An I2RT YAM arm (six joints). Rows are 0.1 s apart.
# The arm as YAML. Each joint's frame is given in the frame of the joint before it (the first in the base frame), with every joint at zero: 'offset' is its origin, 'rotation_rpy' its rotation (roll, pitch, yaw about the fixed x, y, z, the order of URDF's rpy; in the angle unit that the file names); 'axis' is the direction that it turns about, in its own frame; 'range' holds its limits. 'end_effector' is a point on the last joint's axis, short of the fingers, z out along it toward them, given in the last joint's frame.
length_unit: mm
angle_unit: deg
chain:
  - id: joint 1
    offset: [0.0, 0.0, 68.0]
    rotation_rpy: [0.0, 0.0, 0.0]
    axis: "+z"
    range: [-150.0, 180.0]
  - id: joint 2
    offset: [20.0, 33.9, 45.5]
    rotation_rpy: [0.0, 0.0, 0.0]
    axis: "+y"
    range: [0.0, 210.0]
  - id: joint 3
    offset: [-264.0, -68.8, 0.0]
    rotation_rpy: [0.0, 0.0, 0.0]
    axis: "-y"
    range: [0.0, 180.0]
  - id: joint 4
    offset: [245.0, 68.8, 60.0]
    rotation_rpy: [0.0, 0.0, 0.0]
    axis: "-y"
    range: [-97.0, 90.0]
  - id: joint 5
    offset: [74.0, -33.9, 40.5]
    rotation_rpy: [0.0, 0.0, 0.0]
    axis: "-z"
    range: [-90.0, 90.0]
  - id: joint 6
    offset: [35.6, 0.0, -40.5]
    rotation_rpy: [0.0, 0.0, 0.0]
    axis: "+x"
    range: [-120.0, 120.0]
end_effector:
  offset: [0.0, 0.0, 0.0]
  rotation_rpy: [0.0, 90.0, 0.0]
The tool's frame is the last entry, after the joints.
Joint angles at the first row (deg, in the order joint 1, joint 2, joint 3, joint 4, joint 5, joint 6):
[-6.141, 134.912, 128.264, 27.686, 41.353, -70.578]
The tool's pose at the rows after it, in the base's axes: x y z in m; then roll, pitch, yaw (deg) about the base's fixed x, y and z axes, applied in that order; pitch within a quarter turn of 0, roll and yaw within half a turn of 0:
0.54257, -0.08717, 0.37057, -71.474, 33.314, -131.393
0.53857, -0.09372, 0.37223, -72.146, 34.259, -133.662
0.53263, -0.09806, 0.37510, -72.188, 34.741, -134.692
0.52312, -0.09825, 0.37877, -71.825, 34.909, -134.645
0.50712, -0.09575, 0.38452, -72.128, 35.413, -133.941
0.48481, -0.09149, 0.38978, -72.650, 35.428, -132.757
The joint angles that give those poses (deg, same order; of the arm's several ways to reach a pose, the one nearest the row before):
[-6.586, 134.747, 128.542, 27.566, 43.198, -70.260]
[-7.244, 133.976, 127.807, 27.072, 44.746, -69.462]
[-7.751, 132.470, 125.870, 27.560, 45.358, -69.176]
[-7.910, 129.673, 121.836, 29.179, 45.343, -69.236]
[-7.910, 124.901, 115.585, 29.926, 44.721, -68.060]
[-7.841, 118.681, 107.474, 30.772, 43.478, -67.044]

